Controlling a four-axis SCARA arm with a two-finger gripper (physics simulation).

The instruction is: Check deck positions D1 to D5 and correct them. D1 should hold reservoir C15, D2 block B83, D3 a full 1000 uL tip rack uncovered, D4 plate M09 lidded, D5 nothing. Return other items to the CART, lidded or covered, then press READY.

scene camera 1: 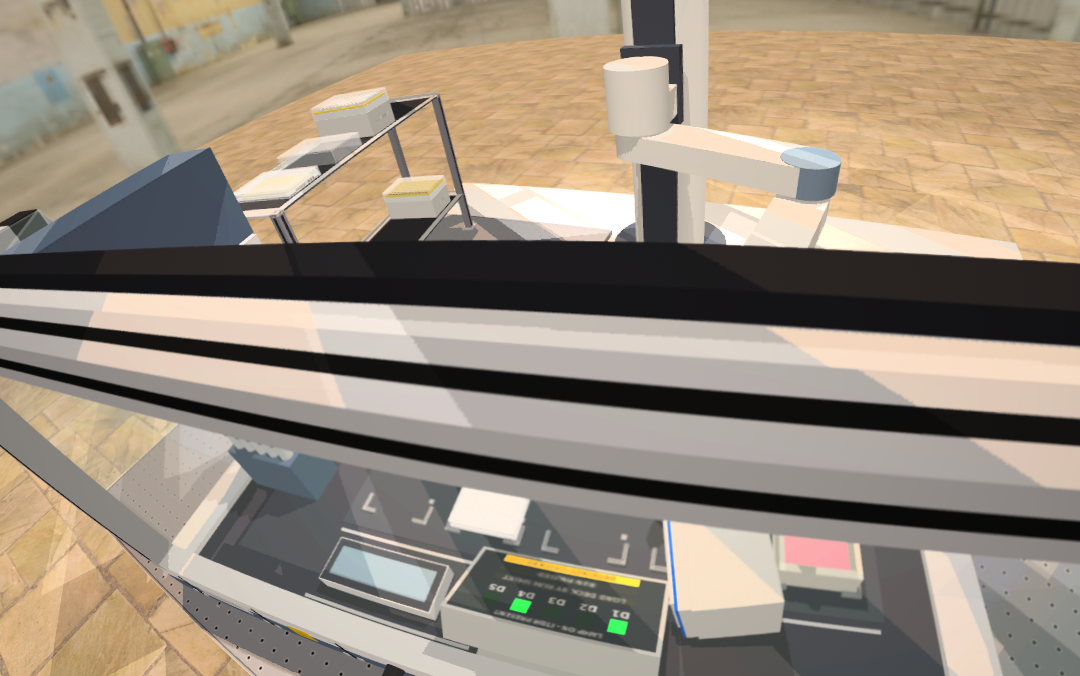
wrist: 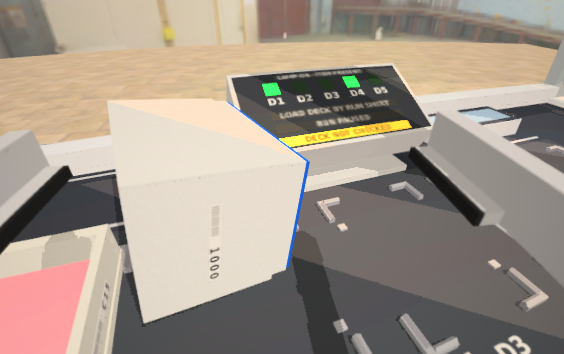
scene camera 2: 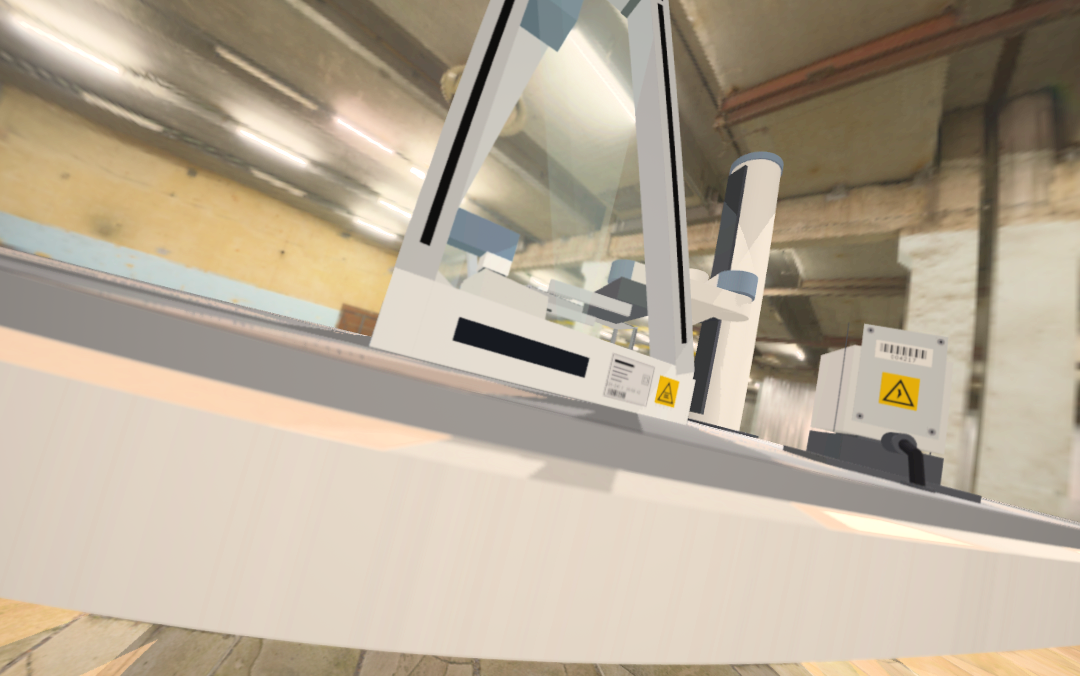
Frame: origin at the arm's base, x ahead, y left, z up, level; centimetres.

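Where they show: gripper, fingertip midpoint: (wrist: 243, 141) (scene camera 2: 539, 294).
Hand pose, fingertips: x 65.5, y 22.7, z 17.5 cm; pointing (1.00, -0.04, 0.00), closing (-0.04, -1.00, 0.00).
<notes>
Each offset is from my fingertips to the top centre of the thing. "spot": to the spot under its first point.
My gripper (wrist: 243, 141) is open and empty, its two fingers wide apart at the sides of the wrist view. A tall beige box marked 1000 (wrist: 210, 225) (scene camera 1: 723, 577), with a blue edge, stands in the gap seen between them. Left of it is reservoir C15 @[dz -7.7, dx -2.0, dy +12.5 cm] (wrist: 45, 295) (scene camera 1: 819, 555), with pink contents. White plate M09 (scene camera 1: 487, 512) sits at D4; its lid is unclear. D3 shows bare corner brackets. The status panel (wrist: 330, 112) (scene camera 1: 549, 577) has green lamps at D1 and D4; D2, D3 and D5 are dark. Block B83 does not show.
A framed rack @[spot: dz +3.2, dx -61.6, dy -75.0 cm] (scene camera 1: 451, 159) holds tip boxes @[dz +25.2, dx -39.6, dy -78.2 cm] (scene camera 1: 354, 115) @[dz +0.8, dx -52.4, dy -80.8 cm] (scene camera 1: 414, 199) and flat plates @[dz +20.4, dx -14.2, dy -72.8 cm] (scene camera 1: 278, 184). A blue rack (scene camera 1: 294, 478) stands at the deck's far side, and a small display (scene camera 1: 386, 569) (wrist: 475, 116) beside the panel. A broad beam crosses scene camera 1 and hides the gripper.
</notes>
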